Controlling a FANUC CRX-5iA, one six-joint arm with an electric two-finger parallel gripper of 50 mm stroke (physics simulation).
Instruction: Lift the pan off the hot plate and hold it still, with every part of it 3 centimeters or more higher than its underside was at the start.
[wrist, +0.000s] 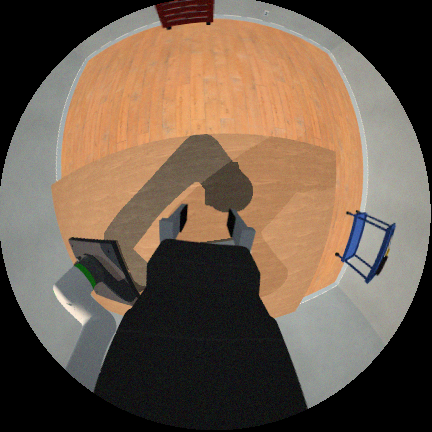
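Where they show: gripper, fingertip midpoint: (207, 214); arm's base, origin of the base link: (92, 267).
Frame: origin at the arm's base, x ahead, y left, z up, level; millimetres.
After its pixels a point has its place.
Observation:
My gripper (207, 214) @(z 157, x 569, y 217 mm) is open, its two grey fingers with black pads apart and nothing between them. It is over the wooden table (82, 200) @(z -26, x 85, y 287 mm), with bare wood and a large dark arm-shaped shadow visible beyond the fingertips. Neither the pan nor the hot plate can be made out in the wrist view. The black gripper body hides the lower middle of the view, so where they are relative to the fingers cannot be told.
The robot's dark base plate (77, 245) @(z 0, x -49, y 112 mm) is at the lower left, with the white arm (72, 295) @(z 196, x 67, y 14 mm) and its green ring beside it. Beyond the table, a red cabinet (186, 13) stands at the top and a blue cart (354, 237) at the right.

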